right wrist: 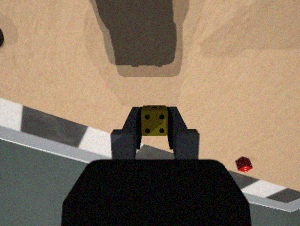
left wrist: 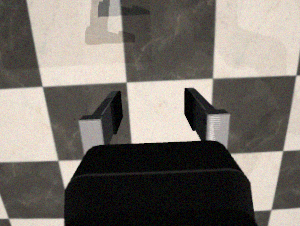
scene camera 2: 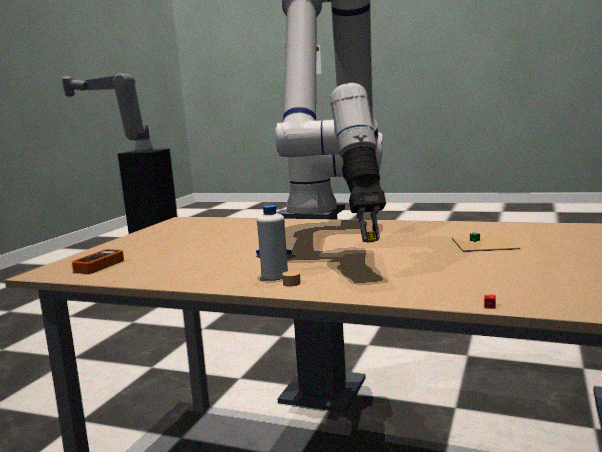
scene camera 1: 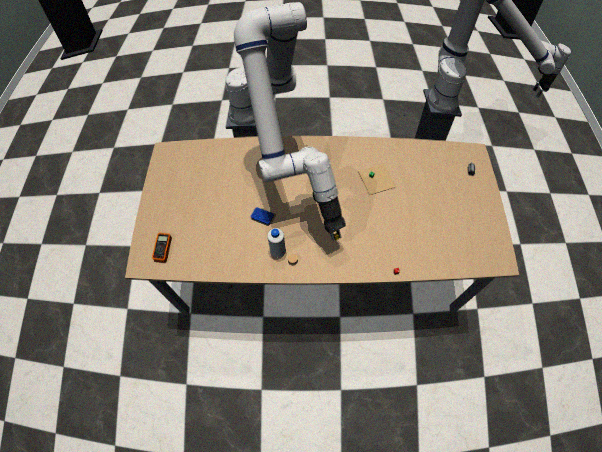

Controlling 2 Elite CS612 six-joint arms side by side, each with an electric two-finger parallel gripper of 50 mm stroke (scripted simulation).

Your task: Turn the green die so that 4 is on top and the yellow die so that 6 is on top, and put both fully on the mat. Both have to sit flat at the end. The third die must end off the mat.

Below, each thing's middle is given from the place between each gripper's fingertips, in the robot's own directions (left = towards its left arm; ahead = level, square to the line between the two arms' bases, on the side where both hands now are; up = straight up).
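Scene:
There is my right gripper (scene camera 2: 371, 239), and it is 1 cm above the yellow die (right wrist: 154, 118). The thin tan mat (scene camera 2: 492, 242) is 25 cm to the left of my right hand and 32 cm behind it, and 11 cm below it. With the multimeter (scene camera 2: 108, 257) I count from my right hand again: 75 cm to the right, 7 cm behind and 9 cm below.
My left hand is 1140 mm to the left of the thin tan mat, 450 mm short of it and 170 mm above it.

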